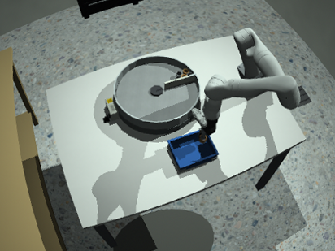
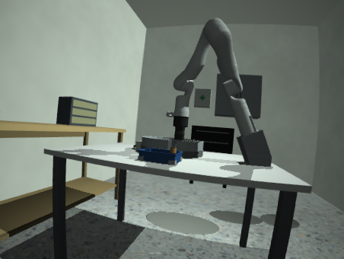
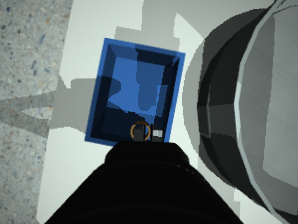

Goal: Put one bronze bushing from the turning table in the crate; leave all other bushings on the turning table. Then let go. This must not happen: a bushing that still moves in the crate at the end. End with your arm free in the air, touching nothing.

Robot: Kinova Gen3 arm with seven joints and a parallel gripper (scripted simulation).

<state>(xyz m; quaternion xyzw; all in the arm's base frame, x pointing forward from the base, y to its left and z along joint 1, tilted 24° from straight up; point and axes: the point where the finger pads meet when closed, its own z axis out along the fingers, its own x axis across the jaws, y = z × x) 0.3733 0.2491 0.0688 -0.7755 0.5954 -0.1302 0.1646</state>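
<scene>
The blue crate lies 5 cm ahead of my hand, 4 cm to the left of it and 4 cm below it. From my hand the other things lie so: round grey turning table (13 cm ahead, 30 cm to the right, 1 cm below).
</scene>
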